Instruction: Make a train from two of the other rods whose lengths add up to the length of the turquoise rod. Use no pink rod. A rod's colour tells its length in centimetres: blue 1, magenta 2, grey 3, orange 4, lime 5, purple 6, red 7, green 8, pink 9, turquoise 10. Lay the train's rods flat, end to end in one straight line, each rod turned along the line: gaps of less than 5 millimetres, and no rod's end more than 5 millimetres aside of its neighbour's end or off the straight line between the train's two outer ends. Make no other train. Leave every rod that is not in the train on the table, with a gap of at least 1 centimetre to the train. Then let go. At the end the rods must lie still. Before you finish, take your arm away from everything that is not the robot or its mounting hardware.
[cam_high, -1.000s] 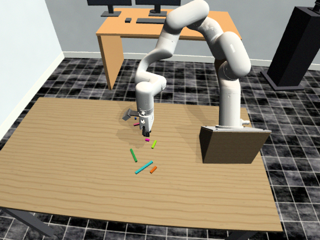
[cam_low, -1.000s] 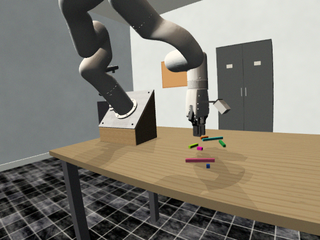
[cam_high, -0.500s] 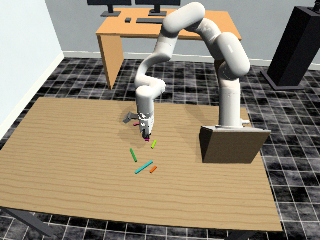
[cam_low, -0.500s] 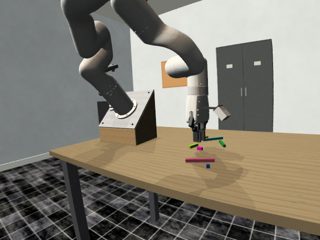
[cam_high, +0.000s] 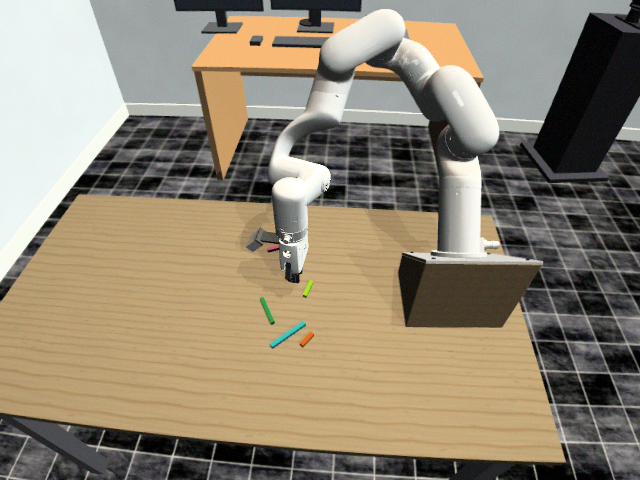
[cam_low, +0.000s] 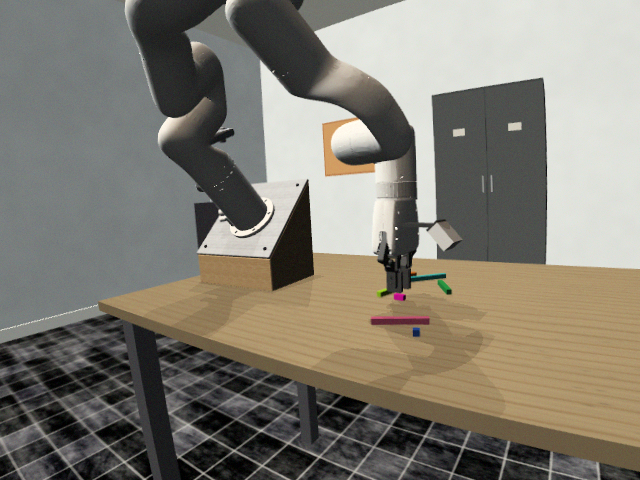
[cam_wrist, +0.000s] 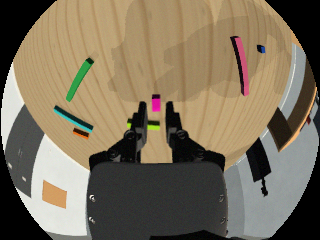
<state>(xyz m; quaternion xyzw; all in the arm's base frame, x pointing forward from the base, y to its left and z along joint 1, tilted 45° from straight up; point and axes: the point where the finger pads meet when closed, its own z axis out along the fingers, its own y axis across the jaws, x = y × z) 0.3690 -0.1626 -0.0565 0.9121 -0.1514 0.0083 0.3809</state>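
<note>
Right now my hand is 30 mm above the magenta rod. The rest, counted from my hand: lime rod (30 mm to the left, 30 mm below, 30 mm behind); then pink rod (120 mm to the right, 30 mm below, 30 mm ahead); then green rod (90 mm to the left, 70 mm ahead, 30 mm below).
</note>
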